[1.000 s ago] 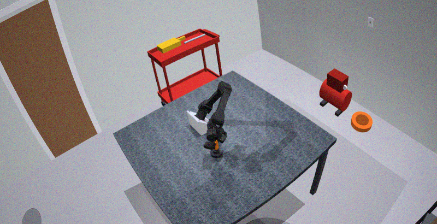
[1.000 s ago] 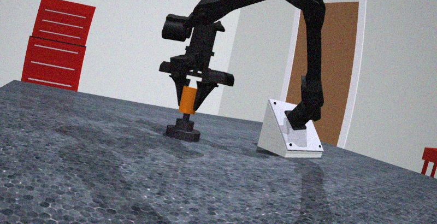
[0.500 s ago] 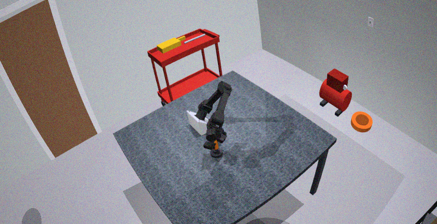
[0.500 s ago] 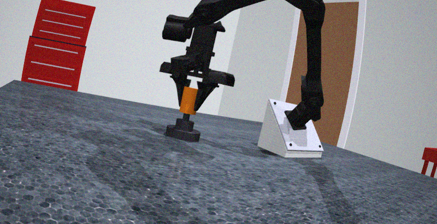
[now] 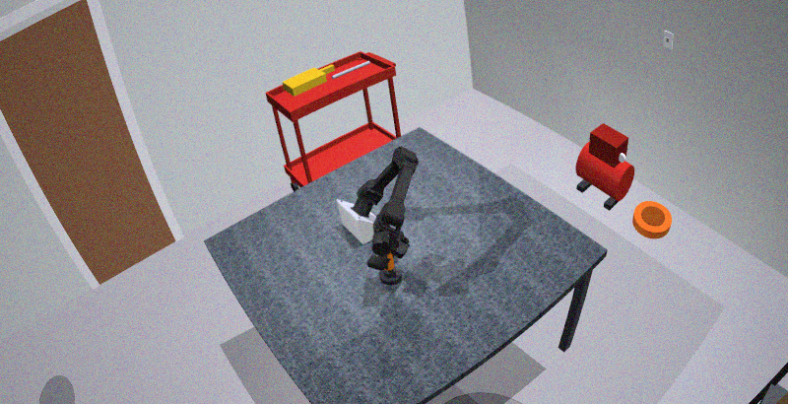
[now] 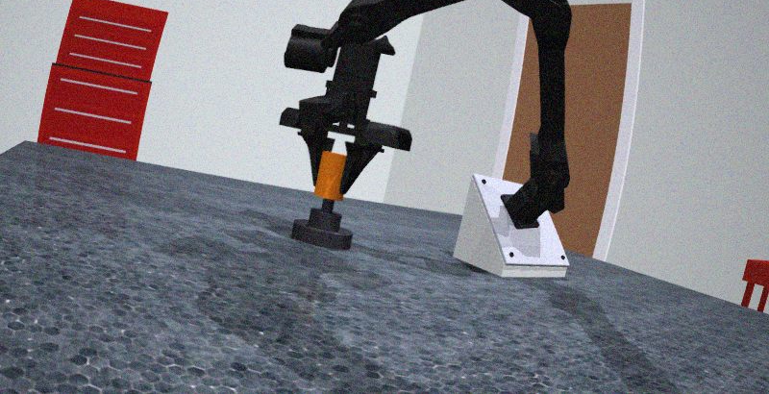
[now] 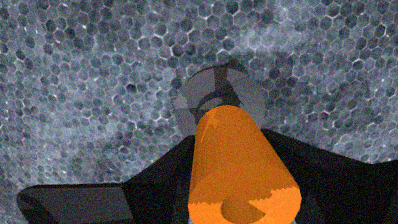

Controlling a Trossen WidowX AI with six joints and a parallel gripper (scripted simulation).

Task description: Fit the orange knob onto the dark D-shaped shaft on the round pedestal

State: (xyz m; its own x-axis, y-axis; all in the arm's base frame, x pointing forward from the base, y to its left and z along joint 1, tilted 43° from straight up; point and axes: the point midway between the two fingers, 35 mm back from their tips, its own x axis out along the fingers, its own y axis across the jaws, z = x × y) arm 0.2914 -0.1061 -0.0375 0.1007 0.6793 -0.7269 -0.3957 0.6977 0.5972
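Now: gripper tip 2 cm below the orange knob. The rest, counted from my gripper tip: pedestal (4 cm below).
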